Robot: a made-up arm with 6 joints. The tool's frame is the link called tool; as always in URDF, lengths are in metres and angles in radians.
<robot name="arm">
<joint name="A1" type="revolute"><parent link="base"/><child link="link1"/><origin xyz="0.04 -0.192 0.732" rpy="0.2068 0.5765 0.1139"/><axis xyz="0 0 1"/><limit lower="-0.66" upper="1.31"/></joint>
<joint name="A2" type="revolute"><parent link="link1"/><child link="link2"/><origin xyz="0.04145 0.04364 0.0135" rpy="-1.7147 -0.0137 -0.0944"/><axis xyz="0 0 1"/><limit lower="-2.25" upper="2.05"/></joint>
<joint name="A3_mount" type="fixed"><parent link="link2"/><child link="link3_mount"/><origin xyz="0.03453 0.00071 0.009" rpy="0 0 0"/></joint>
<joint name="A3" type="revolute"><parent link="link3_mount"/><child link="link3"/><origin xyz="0.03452 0.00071 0.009" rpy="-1.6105 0.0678 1.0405"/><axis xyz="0 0 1"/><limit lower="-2.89" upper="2.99"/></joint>
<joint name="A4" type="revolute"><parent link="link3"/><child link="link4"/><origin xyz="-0.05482 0.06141 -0.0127" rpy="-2.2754 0.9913 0.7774"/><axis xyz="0 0 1"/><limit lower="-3.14" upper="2.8"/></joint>
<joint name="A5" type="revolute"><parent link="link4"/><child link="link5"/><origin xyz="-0.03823 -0.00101 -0.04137" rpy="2.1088 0.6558 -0.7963"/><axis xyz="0 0 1"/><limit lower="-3.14" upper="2.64"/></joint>
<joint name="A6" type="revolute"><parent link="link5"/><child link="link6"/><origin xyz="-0.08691 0.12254 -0.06" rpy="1.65 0.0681 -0.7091"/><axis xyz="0 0 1"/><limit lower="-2.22" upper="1.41"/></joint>
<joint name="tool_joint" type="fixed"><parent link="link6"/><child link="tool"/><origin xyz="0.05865 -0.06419 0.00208" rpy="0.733 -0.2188 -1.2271"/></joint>
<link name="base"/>
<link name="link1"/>
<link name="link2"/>
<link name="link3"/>
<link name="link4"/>
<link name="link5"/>
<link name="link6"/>
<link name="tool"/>
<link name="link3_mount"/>
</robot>
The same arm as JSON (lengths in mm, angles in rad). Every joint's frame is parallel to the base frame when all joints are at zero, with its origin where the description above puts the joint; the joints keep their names.
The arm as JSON. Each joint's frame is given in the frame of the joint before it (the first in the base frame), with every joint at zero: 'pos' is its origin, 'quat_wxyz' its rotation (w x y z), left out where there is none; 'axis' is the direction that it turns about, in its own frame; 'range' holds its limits. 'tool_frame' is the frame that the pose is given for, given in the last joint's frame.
{"length_unit": "mm", "angle_unit": "rad", "joints": [{"joint": "A1", "pos": [40.0, -192.0, 732.0], "axis": [0.55339, -0.143397, 0.820485], "range": [-0.66, 1.31]}, {"joint": "A2", "pos": [42.0, 45.0, -4.0], "axis": [-0.0001, 1.0, 0.0], "range": [-2.25, 2.05]}, {"joint": "A3", "pos": [57.0, 18.0, -39.0], "axis": [-0.997868, -0.039699, 0.051798], "range": [-2.89, 2.99]}, {"joint": "A4", "pos": [18.0, -57.0, 58.0], "axis": [0.406093, -0.085899, 0.909785], "range": [-3.14, 2.8]}, {"joint": "A5", "pos": [-49.0, 17.0, -22.0], "axis": "-x", "range": [-3.14, 2.64]}, {"joint": "A6", "pos": [60.0, -31.0, 147.0], "axis": [0.078899, 0.996385, -0.0315], "range": [-2.22, 1.41]}], "tool_frame": {"pos": [68.0, -5.0, -54.0], "quat_wxyz": [0.904803, -0.397646, 0.097718, 0.116876]}}
